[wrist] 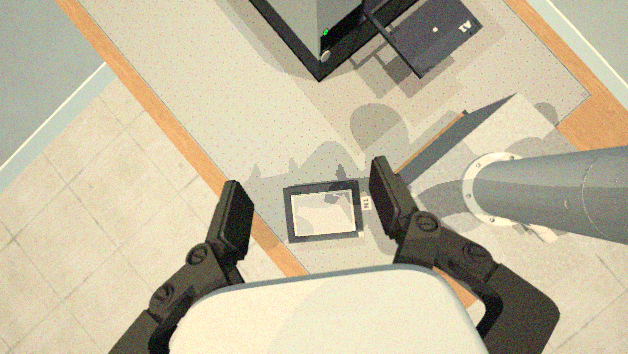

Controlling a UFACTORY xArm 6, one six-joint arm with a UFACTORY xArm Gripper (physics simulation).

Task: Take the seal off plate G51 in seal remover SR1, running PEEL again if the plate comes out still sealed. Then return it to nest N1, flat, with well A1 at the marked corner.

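Places are measured from the arm's base along level axes (x ahead, y left, z up), in metres.
Pixels of known places: gripper, fingertip midpoint: (307, 182); arm's base, origin of the base link: (497, 188).
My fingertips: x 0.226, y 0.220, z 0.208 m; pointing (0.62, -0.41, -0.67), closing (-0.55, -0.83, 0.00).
Ahead of a thing's pixels: the offset from my fingertips to its top centre. "spot": to the spot under its first point.
My gripper (307, 182) is open and empty, its two black fingers spread wide on either side of nest N1 in the wrist view. Nest N1 {spot: dy +0.100, dx -0.016, dz -0.272 m} (288, 215) is a dark rectangular frame on the perforated board, with its N1 label on the right and a small white mark at its lower right corner. A pale rectangle fills the frame; whether it is plate G51 or the nest's floor I cannot tell. Seal remover SR1 (295, 22), grey and black with a green light, is partly cut off at the top. Its dark carrier {dy -0.335, dx +0.052, dz -0.211 m} (430, 47), marked A1, sticks out with no plate on it.
A slanted grey panel (442, 142) with a wooden edge stands right of the nest. Beyond it a thick grey cylindrical arm part (550, 192) with a white flange comes in from the right. A wooden border (165, 120) runs along the board's left edge, with tiled floor (100, 210) outside it.
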